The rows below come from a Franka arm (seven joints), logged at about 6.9 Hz.
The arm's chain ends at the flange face. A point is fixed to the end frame.
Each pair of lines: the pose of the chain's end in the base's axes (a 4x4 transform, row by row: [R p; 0 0 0 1], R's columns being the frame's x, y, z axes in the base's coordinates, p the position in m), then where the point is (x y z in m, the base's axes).
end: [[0.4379 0.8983 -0.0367 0.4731], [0.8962 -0.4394 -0.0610 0.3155], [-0.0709 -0.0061 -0.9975 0.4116], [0 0 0 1]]
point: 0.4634 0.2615 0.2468
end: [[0.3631 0.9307 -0.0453 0.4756], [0.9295 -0.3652 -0.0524 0.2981], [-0.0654 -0.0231 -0.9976 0.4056], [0 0 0 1]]
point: 0.4680 0.2453 0.2403
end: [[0.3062 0.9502 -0.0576 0.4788], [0.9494 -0.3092 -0.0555 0.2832], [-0.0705 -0.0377 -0.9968 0.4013], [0 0 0 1]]
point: 0.4718 0.2300 0.2361
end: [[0.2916 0.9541 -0.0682 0.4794], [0.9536 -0.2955 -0.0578 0.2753], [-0.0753 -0.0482 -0.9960 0.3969], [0 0 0 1]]
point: 0.4713 0.2218 0.2319
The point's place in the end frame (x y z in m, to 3 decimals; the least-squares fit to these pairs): -0.041 0.016 0.168
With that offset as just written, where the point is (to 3 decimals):
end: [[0.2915 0.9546 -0.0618 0.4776], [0.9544 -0.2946 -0.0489 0.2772], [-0.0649 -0.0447 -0.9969 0.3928], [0 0 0 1]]
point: 0.471 0.225 0.227
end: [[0.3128 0.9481 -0.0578 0.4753], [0.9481 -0.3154 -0.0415 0.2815], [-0.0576 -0.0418 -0.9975 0.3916], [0 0 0 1]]
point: 0.468 0.231 0.226
